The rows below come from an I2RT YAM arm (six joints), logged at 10 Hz.
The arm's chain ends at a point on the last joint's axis. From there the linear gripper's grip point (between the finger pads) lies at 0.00 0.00 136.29 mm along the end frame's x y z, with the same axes.
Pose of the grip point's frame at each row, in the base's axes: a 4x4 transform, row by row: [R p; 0 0 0 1], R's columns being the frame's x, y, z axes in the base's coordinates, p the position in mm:
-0.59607, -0.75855, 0.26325, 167.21; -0.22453, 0.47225, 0.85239, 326.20; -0.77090, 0.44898, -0.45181, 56.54; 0, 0, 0, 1
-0.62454, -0.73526, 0.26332, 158.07; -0.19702, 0.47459, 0.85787, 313.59; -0.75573, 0.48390, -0.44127, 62.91; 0, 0, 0, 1
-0.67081, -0.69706, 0.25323, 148.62; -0.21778, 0.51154, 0.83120, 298.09; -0.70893, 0.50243, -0.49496, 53.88; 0, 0, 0, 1
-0.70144, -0.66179, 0.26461, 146.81; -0.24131, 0.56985, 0.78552, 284.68; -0.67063, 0.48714, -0.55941, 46.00; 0, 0, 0, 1
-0.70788, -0.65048, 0.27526, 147.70; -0.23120, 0.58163, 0.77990, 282.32; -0.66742, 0.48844, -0.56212, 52.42; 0, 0, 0, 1
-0.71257, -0.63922, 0.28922, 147.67; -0.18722, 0.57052, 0.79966, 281.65; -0.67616, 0.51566, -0.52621, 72.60; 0, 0, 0, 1
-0.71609, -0.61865, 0.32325, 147.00; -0.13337, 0.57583, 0.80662, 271.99; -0.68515, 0.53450, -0.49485, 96.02; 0, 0, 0, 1
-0.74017, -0.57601, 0.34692, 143.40; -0.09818, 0.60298, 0.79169, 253.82; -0.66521, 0.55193, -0.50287, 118.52; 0, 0, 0, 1
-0.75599, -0.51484, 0.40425, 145.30; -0.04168, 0.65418, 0.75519, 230.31; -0.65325, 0.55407, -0.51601, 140.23; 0, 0, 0, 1
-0.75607, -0.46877, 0.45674, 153.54; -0.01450, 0.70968, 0.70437, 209.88; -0.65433, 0.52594, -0.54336, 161.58; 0, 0, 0, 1
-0.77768, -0.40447, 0.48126, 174.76; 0.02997, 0.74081, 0.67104, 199.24; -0.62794, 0.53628, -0.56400, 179.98; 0, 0, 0, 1
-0.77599, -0.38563, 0.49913, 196.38; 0.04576, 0.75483, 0.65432, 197.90; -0.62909, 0.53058, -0.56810, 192.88; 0, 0, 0, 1
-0.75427, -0.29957, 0.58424, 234.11; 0.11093, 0.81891, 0.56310, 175.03; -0.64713, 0.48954, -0.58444, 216.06; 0, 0, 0, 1
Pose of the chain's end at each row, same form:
-0.59607, -0.75855, 0.26325, 131.33; -0.22453, 0.47225, 0.85239, 210.03; -0.77090, 0.44898, -0.45181, 118.12; 0, 0, 0, 1
-0.62454, -0.73526, 0.26332, 122.18; -0.19702, 0.47459, 0.85787, 196.67; -0.75573, 0.48390, -0.44127, 123.05; 0, 0, 0, 1
-0.67081, -0.69706, 0.25323, 114.11; -0.21778, 0.51154, 0.83120, 184.81; -0.70893, 0.50243, -0.49496, 121.34; 0, 0, 0, 1
-0.70144, -0.66179, 0.26461, 110.75; -0.24131, 0.56985, 0.78552, 177.62; -0.67063, 0.48714, -0.55941, 122.24; 0, 0, 0, 1
-0.70788, -0.65048, 0.27526, 110.18; -0.23120, 0.58163, 0.77990, 176.03; -0.66742, 0.48844, -0.56212, 129.03; 0, 0, 0, 1
-0.71257, -0.63922, 0.28922, 108.25; -0.18722, 0.57052, 0.79966, 172.66; -0.67616, 0.51566, -0.52621, 144.32; 0, 0, 0, 1
-0.71609, -0.61865, 0.32325, 102.94; -0.13337, 0.57583, 0.80662, 162.06; -0.68515, 0.53450, -0.49485, 163.46; 0, 0, 0, 1
-0.74017, -0.57601, 0.34692, 96.12; -0.09818, 0.60298, 0.79169, 145.92; -0.66521, 0.55193, -0.50287, 187.06; 0, 0, 0, 1
-0.75599, -0.51484, 0.40425, 90.20; -0.04168, 0.65418, 0.75519, 127.39; -0.65325, 0.55407, -0.51601, 210.56; 0, 0, 0, 1
-0.75607, -0.46877, 0.45674, 91.29; -0.01450, 0.70968, 0.70437, 113.88; -0.65433, 0.52594, -0.54336, 235.63; 0, 0, 0, 1
-0.77768, -0.40447, 0.48126, 109.17; 0.02997, 0.74081, 0.67104, 107.78; -0.62794, 0.53628, -0.56400, 256.85; 0, 0, 0, 1
-0.77599, -0.38563, 0.49913, 128.35; 0.04576, 0.75483, 0.65432, 108.72; -0.62909, 0.53058, -0.56810, 270.31; 0, 0, 0, 1
-0.75427, -0.29957, 0.58424, 154.48; 0.11093, 0.81891, 0.56310, 98.29; -0.64713, 0.48954, -0.58444, 295.71; 0, 0, 0, 1

